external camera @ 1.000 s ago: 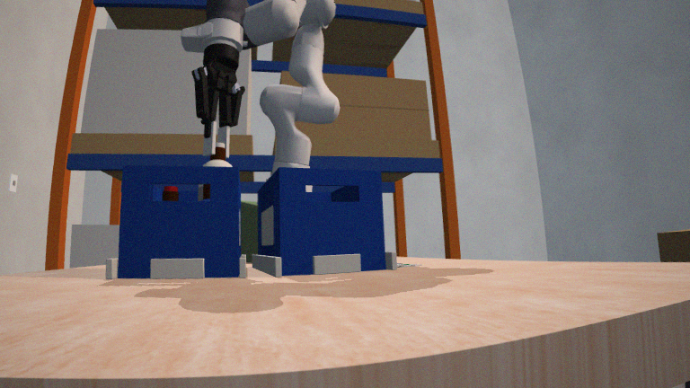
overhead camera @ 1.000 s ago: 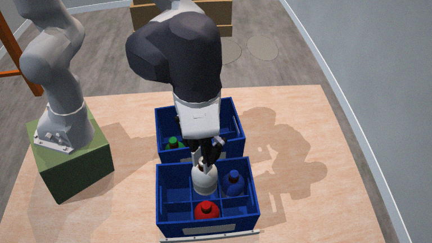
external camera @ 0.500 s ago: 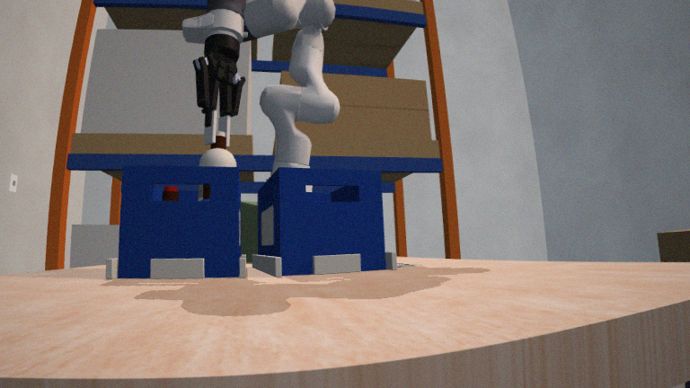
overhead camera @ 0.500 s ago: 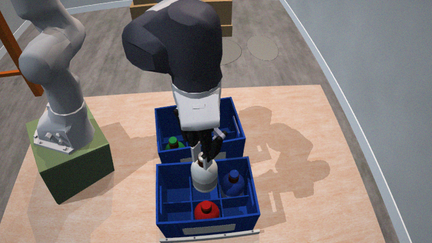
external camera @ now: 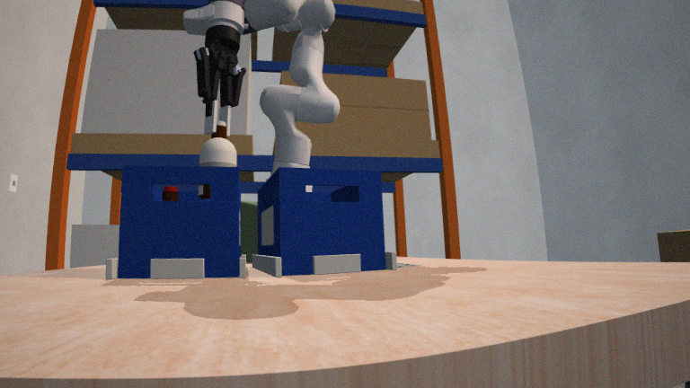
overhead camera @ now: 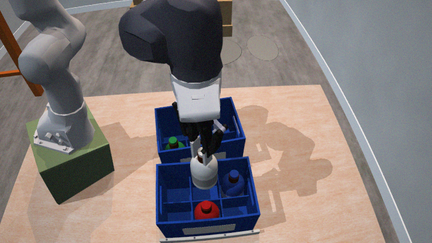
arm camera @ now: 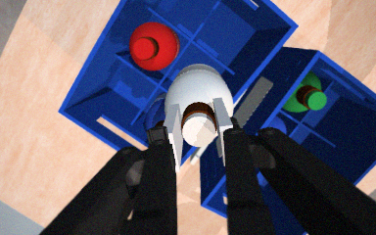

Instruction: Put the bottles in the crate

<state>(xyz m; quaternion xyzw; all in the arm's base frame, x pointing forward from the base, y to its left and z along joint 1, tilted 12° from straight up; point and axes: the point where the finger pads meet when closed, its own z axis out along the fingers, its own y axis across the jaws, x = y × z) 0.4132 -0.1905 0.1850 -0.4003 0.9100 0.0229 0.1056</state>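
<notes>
Now: hand 80 mm above the white bottle. The rest, counted from my hand: red bottle: 210 mm below, 90 mm to the right; then green-labelled bottle: 210 mm below, 140 mm to the left, 90 mm behind; then blue bottle: 210 mm below, 90 mm ahead, 10 mm to the left.
</notes>
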